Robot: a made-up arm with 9 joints. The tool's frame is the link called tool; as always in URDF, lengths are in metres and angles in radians. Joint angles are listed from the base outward.
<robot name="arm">
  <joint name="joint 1" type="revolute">
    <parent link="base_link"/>
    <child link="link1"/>
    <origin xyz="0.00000 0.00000 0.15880" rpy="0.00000 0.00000 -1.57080"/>
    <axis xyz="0 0 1"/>
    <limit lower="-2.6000" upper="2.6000"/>
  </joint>
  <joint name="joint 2" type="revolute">
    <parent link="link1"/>
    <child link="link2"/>
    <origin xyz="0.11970 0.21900 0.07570" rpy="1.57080 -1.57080 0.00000"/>
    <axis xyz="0 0 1"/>
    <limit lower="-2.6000" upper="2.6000"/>
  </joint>
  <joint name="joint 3" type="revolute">
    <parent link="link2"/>
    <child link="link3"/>
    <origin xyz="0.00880 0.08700 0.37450" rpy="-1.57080 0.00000 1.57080"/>
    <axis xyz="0 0 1"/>
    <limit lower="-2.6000" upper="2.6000"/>
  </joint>
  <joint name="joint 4" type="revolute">
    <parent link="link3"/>
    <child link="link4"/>
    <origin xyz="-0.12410 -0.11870 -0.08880" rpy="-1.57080 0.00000 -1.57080"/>
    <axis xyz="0 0 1"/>
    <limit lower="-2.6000" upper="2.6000"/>
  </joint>
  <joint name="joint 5" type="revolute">
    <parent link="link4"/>
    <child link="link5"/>
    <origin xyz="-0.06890 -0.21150 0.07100" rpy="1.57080 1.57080 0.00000"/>
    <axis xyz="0 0 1"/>
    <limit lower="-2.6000" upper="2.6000"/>
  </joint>
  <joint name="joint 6" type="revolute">
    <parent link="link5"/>
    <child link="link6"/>
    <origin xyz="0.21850 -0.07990 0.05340" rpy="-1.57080 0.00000 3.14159"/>
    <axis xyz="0 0 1"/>
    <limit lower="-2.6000" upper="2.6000"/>
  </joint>
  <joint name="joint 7" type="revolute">
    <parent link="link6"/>
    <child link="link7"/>
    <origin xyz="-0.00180 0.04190 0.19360" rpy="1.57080 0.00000 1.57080"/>
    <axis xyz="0 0 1"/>
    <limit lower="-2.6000" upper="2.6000"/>
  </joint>
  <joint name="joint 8" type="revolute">
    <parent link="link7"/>
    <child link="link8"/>
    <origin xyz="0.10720 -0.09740 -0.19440" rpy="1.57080 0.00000 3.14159"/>
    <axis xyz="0 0 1"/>
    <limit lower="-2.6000" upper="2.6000"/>
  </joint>
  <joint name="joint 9" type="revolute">
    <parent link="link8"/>
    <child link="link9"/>
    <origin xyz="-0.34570 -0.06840 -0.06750" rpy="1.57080 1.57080 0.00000"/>
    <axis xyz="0 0 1"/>
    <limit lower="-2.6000" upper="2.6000"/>
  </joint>
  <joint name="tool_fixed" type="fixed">
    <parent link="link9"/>
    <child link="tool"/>
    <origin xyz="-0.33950 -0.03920 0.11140" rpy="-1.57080 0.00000 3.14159"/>
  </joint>
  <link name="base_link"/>
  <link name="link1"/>
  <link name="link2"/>
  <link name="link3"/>
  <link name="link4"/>
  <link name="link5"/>
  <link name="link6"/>
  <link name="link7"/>
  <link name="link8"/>
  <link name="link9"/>
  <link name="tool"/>
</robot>
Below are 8 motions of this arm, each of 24 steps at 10 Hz.
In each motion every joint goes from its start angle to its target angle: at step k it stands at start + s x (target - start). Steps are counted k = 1, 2, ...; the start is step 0. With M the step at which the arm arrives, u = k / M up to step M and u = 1 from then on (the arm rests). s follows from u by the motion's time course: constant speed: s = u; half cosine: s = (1 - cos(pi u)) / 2; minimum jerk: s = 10 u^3 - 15 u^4 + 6 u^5.
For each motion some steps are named. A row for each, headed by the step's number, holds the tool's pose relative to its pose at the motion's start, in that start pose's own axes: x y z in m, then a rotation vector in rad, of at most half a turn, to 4 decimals.
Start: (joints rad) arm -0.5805 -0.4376 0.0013 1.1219 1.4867 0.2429 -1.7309 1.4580 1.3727
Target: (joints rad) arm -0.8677 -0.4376 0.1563 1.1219 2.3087 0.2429 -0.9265 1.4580 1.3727
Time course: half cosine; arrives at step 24
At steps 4, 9, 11, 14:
4: 0.0242 0.0980 0.0060 -0.0741 0.0069 0.0582
9: 0.0595 0.4595 -0.0071 -0.3460 0.0114 0.2666
11: 0.0459 0.6460 -0.0362 -0.4890 0.0010 0.3747
14: -0.0164 0.9192 -0.1105 -0.7079 -0.0321 0.5412

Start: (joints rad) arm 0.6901 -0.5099 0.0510 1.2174 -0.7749 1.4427 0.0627 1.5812 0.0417
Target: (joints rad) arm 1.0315 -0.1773 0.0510 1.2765 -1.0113 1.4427 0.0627 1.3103 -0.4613
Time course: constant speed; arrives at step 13
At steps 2, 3, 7, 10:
2: -0.0610 0.0319 0.0011 -0.0588 0.0116 -0.0119
3: -0.0916 0.0473 -0.0003 -0.0877 0.0177 -0.0206
7: -0.2133 0.1050 -0.0183 -0.1984 0.0435 -0.0725
10: -0.3030 0.1441 -0.0440 -0.2739 0.0640 -0.1287

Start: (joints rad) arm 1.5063 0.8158 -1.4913 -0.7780 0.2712 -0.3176 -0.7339 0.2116 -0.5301
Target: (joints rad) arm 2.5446 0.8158 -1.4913 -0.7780 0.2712 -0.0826 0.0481 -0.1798 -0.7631
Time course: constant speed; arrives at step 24
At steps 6, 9, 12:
6: 0.1509 0.0424 -0.0294 -0.0005 0.1878 0.1707
9: 0.2215 0.0820 -0.0425 -0.0242 0.2812 0.2666
12: 0.2862 0.1335 -0.0543 -0.0646 0.3718 0.3678

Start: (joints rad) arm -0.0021 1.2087 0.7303 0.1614 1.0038 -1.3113 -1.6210 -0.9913 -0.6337
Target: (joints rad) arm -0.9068 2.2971 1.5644 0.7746 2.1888 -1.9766 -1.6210 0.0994 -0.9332
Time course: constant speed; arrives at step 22
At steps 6, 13, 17, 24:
6: 0.0564 -0.0891 0.0498 -0.5003 0.1955 0.5501
13: 0.1108 -0.0889 0.0612 -0.9814 0.8449 0.8936
17: 0.1160 -0.0999 0.0229 -1.1163 1.3534 0.8834
24: 0.0875 -0.1509 -0.0345 -1.0487 2.0131 0.6705

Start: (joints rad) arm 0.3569 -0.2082 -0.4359 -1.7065 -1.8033 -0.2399 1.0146 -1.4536 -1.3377
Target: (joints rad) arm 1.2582 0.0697 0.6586 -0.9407 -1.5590 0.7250 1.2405 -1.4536 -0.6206
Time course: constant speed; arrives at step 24
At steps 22, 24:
22: -0.3760 0.3008 0.4650 0.0123 -2.0311 0.9908
24: -0.4245 0.3158 0.4665 0.0392 -2.1813 1.0969

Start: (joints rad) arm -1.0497 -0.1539 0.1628 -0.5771 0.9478 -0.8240 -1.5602 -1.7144 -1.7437
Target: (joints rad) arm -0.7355 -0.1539 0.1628 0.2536 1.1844 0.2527 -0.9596 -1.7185 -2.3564
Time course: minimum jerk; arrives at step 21
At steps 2, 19, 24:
2: 0.0011 -0.0012 -0.0012 -0.0085 0.0068 0.0022
19: 0.1498 -0.1350 0.1054 -1.0652 0.6475 -0.1941
24: 0.1505 -0.1350 0.1081 -1.0714 0.6508 -0.1986

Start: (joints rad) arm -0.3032 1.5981 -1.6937 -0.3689 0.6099 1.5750 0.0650 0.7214 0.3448
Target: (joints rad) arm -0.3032 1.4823 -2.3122 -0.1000 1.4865 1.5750 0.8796 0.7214 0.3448
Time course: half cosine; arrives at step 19
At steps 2, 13, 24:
2: -0.0015 -0.0049 0.0024 -0.0023 0.0063 -0.0142
13: -0.0323 -0.0640 0.0387 -0.1184 0.2172 -0.3732
24: -0.0306 -0.0566 0.0350 -0.1719 0.2948 -0.4673

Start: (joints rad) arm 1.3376 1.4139 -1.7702 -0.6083 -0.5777 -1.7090 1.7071 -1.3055 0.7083
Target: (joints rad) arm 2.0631 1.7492 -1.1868 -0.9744 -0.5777 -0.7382 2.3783 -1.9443 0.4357
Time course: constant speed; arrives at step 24
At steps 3, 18, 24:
3: 0.0484 0.1033 -0.0099 -0.0621 0.0229 0.1606
18: 0.0543 0.5385 -0.1933 -0.4070 0.2098 0.9080
24: -0.0392 0.6272 -0.2870 -0.5338 0.2950 1.1790

